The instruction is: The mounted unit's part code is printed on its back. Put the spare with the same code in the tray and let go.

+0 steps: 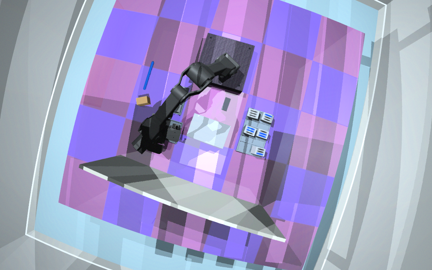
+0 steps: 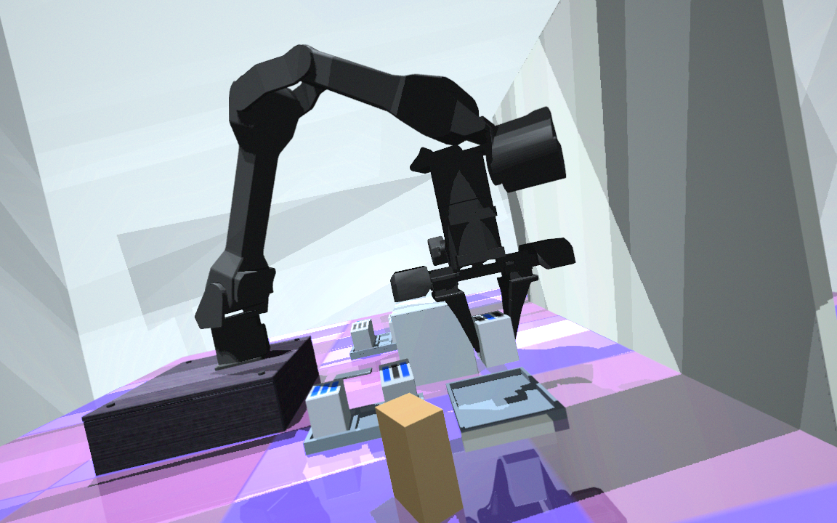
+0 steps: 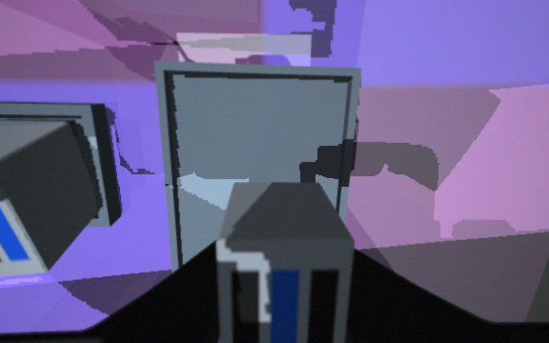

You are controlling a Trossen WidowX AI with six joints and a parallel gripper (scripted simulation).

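Right now my gripper tip is 60 mm above the tray and 10 mm past it. Also, from my gripper tip: blue rod: 240 mm behind, 120 mm to the right, 50 mm below; then wall panel: 220 mm ahead, 160 mm above, 140 mm to the left; then rack: 400 mm to the left, 50 mm below, 50 mm behind.
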